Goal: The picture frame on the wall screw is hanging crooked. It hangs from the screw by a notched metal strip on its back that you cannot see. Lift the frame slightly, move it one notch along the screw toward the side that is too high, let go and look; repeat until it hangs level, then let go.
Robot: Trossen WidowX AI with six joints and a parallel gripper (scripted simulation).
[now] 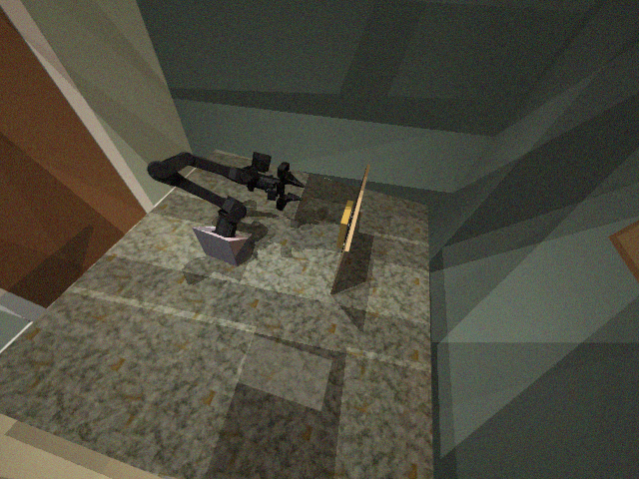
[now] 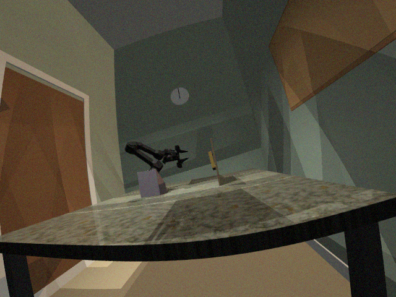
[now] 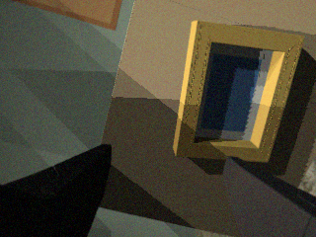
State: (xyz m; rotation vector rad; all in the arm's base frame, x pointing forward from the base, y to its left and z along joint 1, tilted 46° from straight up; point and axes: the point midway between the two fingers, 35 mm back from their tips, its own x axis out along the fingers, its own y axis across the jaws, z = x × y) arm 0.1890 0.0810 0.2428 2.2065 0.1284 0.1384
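My gripper tip is now 19 cm short of the picture frame, 2 cm to the right of it and 9 cm above it. From my gripper tip the other things lie so: thin upright wall panel (20 cm ahead, 1 cm to the left, 10 cm below).
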